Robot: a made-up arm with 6 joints.
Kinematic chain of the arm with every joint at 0, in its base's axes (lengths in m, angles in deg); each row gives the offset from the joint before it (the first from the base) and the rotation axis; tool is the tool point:
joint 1: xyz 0 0 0.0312 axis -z
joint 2: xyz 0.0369 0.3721 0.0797 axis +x
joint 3: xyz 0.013 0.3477 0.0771 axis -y
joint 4: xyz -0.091 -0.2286 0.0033 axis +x
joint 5: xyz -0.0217 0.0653 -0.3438 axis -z
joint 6: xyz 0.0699 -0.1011 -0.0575 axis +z
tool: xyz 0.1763 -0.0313 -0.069
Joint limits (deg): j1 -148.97..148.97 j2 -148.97..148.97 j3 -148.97..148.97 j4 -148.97..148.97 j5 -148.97..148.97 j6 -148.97..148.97
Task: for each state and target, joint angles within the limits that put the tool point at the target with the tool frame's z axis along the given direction. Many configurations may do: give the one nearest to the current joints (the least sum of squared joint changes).
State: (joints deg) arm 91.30 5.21 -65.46 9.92 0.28 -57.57
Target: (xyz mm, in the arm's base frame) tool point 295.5 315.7 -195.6 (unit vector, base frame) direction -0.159 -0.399 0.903
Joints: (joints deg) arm 83.36 14.28 -22.21 -1.43 29.62 -71.76
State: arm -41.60 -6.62 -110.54 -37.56 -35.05 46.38
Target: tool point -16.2 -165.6 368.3 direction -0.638 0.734 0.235
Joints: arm -59.69 45.19 -147.42 -54.64 -56.61 64.97
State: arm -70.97 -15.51 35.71 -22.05 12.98 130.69
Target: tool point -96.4 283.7 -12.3 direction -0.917 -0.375 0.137
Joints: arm -85.43 -29.22 39.03 -44.81 51.12 105.41
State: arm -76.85 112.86 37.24 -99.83 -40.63 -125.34
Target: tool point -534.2 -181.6 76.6 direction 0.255 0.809 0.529
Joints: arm -57.50 87.41 76.59 -147.41 -12.48 -148.75
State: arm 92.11 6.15 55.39 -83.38 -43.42 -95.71
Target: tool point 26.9 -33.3 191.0 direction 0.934 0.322 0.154
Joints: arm 79.27 -15.49 19.18 -64.31 -44.94 -141.26
